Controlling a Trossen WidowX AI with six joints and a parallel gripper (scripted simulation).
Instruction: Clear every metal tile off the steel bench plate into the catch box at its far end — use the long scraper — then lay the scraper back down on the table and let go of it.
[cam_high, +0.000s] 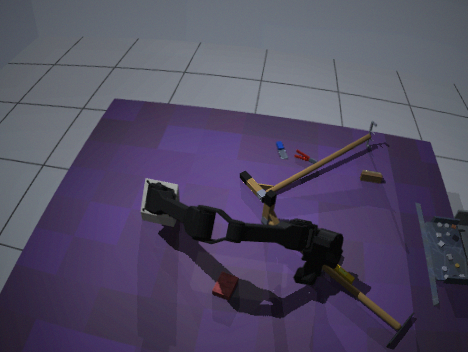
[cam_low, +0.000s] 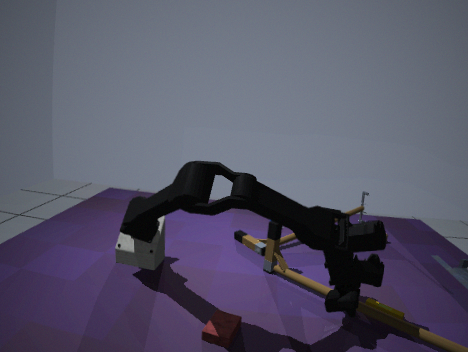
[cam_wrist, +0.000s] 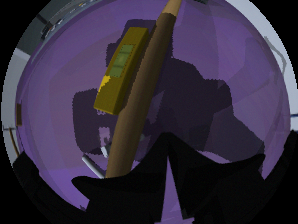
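My gripper tip is now 30 mm short of the long scraper, 20 mm to the right of it and 50 mm below it. Also, from my gripper tip: red block: 270 mm behind, 120 mm to the right; yellow block: 70 mm ahead, 20 mm to the left, 10 mm above; brown block: 140 mm ahead, 510 mm to the left, 10 mm above.
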